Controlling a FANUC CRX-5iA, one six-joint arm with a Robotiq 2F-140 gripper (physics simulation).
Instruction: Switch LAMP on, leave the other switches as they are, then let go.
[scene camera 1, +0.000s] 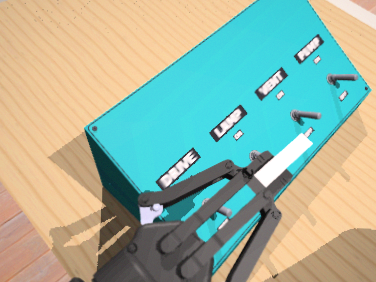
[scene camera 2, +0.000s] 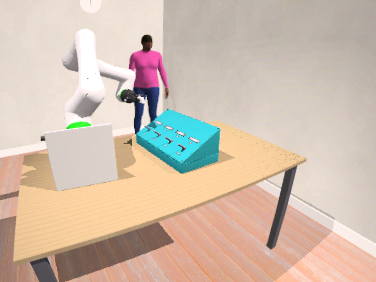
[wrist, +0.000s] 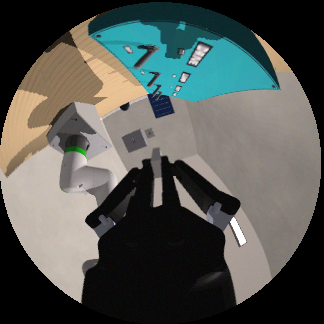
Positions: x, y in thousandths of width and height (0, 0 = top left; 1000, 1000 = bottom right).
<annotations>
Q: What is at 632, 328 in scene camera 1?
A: A turquoise switch panel.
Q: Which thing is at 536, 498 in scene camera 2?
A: A turquoise switch panel.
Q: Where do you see the gripper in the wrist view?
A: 486, 474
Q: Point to the gripper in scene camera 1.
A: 802, 509
</annotations>
